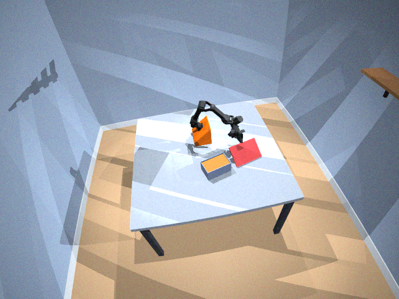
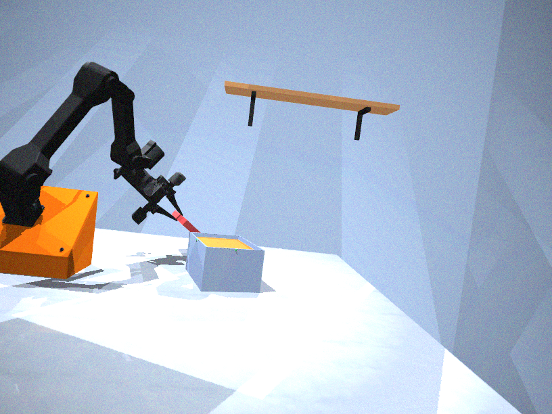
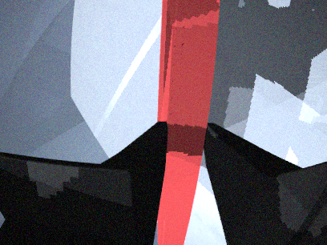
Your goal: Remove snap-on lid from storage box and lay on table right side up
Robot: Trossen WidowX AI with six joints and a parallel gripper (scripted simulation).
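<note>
The lid lies 60 mm ahead of my gripper tip, 20 mm to the left of it and 50 mm below it. Round my gripper tip: grey-blue storage box 150 mm ahead, 250 mm to the right, 60 mm below.
</note>
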